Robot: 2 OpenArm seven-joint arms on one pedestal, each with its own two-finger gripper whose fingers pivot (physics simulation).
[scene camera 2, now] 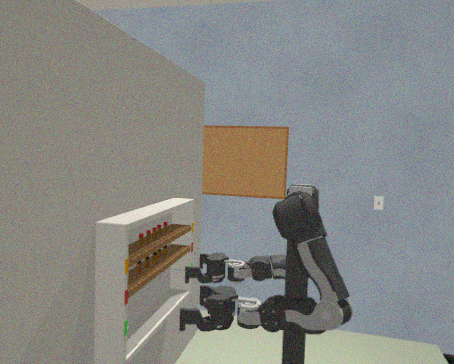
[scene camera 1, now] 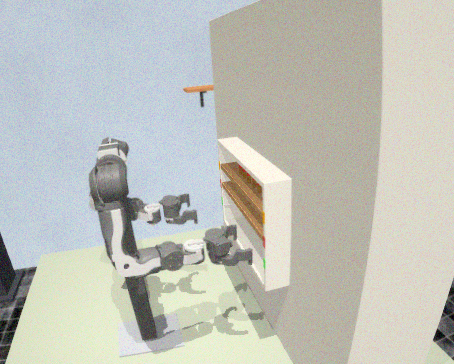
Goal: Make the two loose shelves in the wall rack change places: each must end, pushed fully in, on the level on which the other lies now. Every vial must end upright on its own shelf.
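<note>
The white wall rack holds two brown shelves. The upper shelf lies at the yellow marks and carries several upright vials with red caps. The lower shelf lies at the red marks and carries several upright vials with dark caps; its vials are hidden in scene camera 1. Both shelves sit inside the rack. My left gripper is open and empty, in front of the rack. My right gripper is open and empty, low in front of the rack, below shelf height.
Green marks are on the rack's side posts below the lower shelf, at a level without a shelf. The rack's white bottom ledge runs beneath. The grey wall stands behind the rack. An orange board hangs beyond.
</note>
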